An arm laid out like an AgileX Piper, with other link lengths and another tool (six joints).
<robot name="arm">
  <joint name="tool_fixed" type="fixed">
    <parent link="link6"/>
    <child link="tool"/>
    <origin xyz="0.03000 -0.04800 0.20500" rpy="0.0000 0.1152 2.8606"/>
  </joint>
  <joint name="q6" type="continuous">
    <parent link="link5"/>
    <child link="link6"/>
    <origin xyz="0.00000 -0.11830 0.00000" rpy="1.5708 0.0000 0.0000"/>
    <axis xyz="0 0 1"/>
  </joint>
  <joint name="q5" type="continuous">
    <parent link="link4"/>
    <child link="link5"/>
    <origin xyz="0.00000 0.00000 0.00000" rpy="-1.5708 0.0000 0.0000"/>
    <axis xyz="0 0 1"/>
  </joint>
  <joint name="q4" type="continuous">
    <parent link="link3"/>
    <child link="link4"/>
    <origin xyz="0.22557 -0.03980 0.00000" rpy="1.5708 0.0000 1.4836"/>
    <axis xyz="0 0 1"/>
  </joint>
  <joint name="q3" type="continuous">
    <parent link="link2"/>
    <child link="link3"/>
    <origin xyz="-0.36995 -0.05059 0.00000" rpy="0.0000 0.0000 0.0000"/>
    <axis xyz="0 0 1"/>
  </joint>
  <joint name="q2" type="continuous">
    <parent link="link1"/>
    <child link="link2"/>
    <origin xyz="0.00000 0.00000 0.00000" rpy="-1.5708 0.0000 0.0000"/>
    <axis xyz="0 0 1"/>
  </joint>
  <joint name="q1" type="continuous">
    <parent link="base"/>
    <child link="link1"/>
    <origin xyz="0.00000 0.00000 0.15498" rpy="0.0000 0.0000 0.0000"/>
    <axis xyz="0 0 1"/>
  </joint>
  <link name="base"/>
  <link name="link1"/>
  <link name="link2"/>
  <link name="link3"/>
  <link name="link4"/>
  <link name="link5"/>
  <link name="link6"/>
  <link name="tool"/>
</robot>
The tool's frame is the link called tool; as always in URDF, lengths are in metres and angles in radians. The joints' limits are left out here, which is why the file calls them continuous.
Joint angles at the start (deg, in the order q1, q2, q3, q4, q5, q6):
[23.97, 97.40, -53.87, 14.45, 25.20, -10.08]
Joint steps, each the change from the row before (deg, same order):
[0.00, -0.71, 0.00, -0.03, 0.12, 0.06]
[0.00, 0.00, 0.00, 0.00, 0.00, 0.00]
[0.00, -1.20, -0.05, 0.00, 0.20, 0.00]
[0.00, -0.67, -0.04, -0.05, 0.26, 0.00]
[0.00, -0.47, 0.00, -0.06, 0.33, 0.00]
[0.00, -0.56, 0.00, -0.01, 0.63, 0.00]
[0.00, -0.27, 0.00, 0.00, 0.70, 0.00]
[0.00, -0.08, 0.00, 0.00, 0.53, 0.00]
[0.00, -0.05, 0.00, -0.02, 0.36, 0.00]
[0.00, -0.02, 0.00, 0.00, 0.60, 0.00]
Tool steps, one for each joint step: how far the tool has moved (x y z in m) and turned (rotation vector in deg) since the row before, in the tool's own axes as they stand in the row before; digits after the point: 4 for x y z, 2 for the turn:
[0.0029, 0.0000, -0.0038, -0.11, 0.57, -0.06]
[0.0000, 0.0000, 0.0000, 0.00, 0.00, 0.00]
[0.0054, 0.0000, -0.0065, -0.18, 1.03, -0.15]
[0.0024, -0.0002, -0.0038, -0.05, 0.44, -0.13]
[0.0006, -0.0005, -0.0028, 0.03, 0.15, -0.10]
[-0.0004, -0.0013, -0.0035, 0.15, -0.03, -0.05]
[-0.0022, -0.0016, -0.0021, 0.25, -0.37, 0.00]
[-0.0023, -0.0013, -0.0009, 0.21, -0.40, 0.02]
[-0.0016, -0.0008, -0.0006, 0.14, -0.28, -0.01]
[-0.0029, -0.0015, -0.0007, 0.26, -0.52, 0.03]

